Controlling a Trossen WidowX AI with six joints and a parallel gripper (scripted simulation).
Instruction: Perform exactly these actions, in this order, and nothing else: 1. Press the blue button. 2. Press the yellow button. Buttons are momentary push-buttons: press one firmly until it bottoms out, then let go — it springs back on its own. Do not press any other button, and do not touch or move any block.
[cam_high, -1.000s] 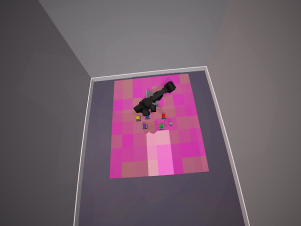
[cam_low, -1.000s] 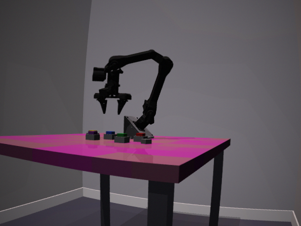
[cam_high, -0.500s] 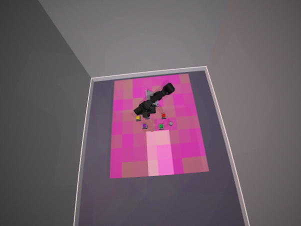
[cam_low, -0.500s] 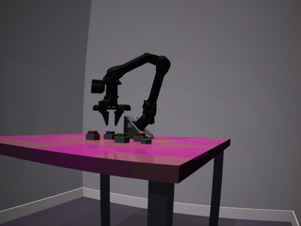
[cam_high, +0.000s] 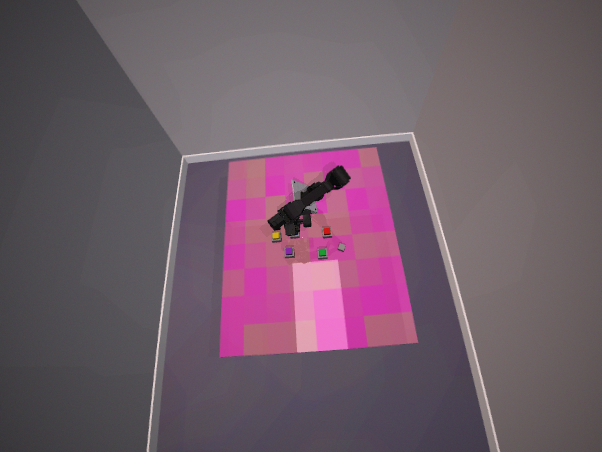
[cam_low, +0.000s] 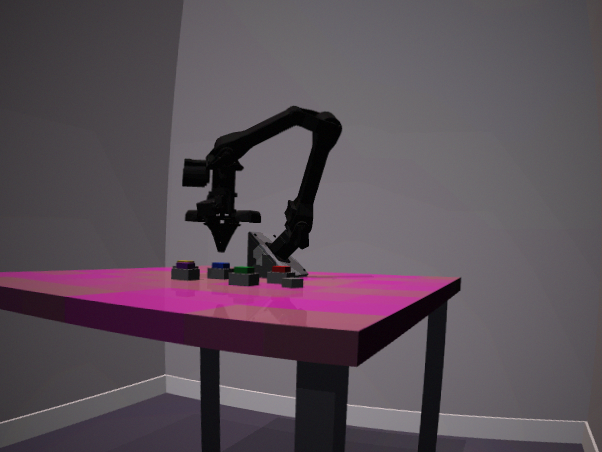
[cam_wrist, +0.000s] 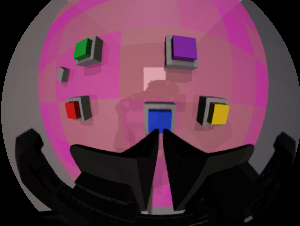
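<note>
The blue button is 3 cm below my gripper tip. The rest, counted from my gripper tip: red button: 17 cm to the left, 3 cm below; purple button: 11 cm ahead, 3 cm below, 2 cm to the right; yellow button: 9 cm to the right, 3 cm below, 2 cm ahead.
</note>
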